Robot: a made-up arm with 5 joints.
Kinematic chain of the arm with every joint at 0, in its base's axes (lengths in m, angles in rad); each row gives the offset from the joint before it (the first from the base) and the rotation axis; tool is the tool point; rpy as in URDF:
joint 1: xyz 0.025 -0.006 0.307 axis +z
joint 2: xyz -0.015 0 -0.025 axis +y
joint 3: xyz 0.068 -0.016 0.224 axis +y
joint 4: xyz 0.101 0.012 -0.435 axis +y
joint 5: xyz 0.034 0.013 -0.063 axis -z
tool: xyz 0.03 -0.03 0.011 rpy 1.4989 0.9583 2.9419
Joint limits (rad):
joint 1: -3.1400..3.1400
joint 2: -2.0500..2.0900
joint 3: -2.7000..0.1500
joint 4: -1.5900..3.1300
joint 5: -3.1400..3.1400
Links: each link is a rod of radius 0.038 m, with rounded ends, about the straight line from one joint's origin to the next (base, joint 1, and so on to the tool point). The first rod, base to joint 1, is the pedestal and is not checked.
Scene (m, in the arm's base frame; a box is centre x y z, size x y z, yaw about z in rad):
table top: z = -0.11
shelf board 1: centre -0 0.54 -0.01 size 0.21 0.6 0.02 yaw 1.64
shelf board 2: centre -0 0.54 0.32 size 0.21 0.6 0.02 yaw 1.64
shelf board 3: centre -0 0.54 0.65 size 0.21 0.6 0.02 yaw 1.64
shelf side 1: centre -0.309 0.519 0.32 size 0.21 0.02 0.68 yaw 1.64
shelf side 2: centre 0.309 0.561 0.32 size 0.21 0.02 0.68 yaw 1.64
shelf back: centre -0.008 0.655 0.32 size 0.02 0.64 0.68 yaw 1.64
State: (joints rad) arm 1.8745 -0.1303 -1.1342 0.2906 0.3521
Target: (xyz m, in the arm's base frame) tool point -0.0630 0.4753 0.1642
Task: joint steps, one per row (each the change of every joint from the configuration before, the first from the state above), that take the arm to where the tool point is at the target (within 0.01 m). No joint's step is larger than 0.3 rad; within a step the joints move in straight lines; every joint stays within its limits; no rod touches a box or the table.
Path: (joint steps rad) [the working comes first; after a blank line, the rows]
Joints at the target: 1.8129 0.1593 -0.7866 0.3374 0.3774
Straight joint move there: touches shelf board 2.

1: 0.0440 -0.2544 0.2106 0.0148 0.0656
2: 0.0440 -0.2543 0.2106 0.0148 0.0656
3: 0.0440 -0.2544 0.2106 0.0148 0.0656
4: 0.0440 -0.2544 0.2106 0.0148 0.0655
5: -0.0512 0.2511 0.0351 0.0122 -0.0188
6: -0.0512 0.2511 0.0350 0.0122 -0.0188
7: -0.0513 0.2511 0.0351 0.0122 -0.0188
8: -0.0280 0.1846 -0.2000 -0.0164 -0.0602
9: -0.0279 0.1846 -0.2000 -0.0163 -0.0602
10: -0.0280 0.1846 -0.2000 -0.0163 -0.0602

